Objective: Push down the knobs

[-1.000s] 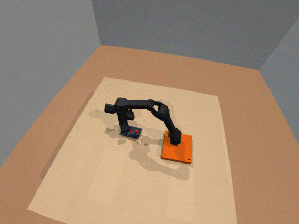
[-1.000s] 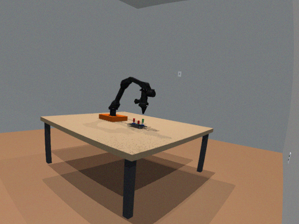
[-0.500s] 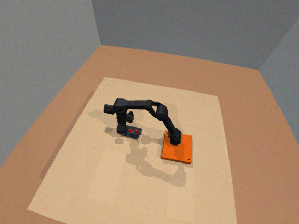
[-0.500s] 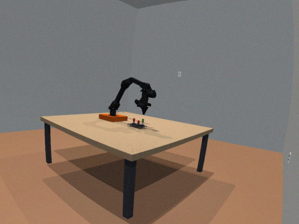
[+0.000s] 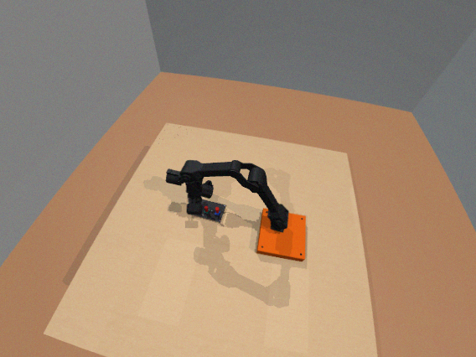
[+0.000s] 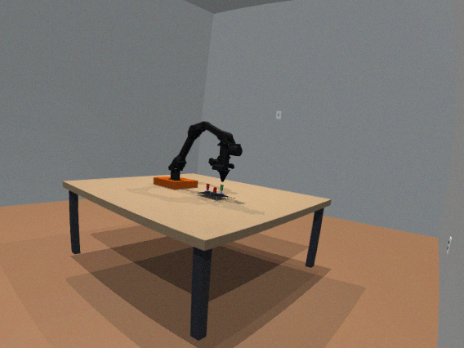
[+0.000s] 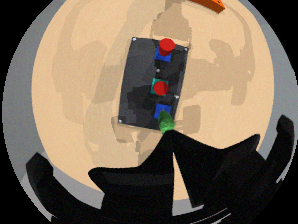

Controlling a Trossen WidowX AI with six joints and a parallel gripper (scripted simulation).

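My gripper tip is now 3 cm above the green knob. From my gripper tip the other things lie so: red knob: 9 cm behind, 5 cm below, 2 cm to the right.
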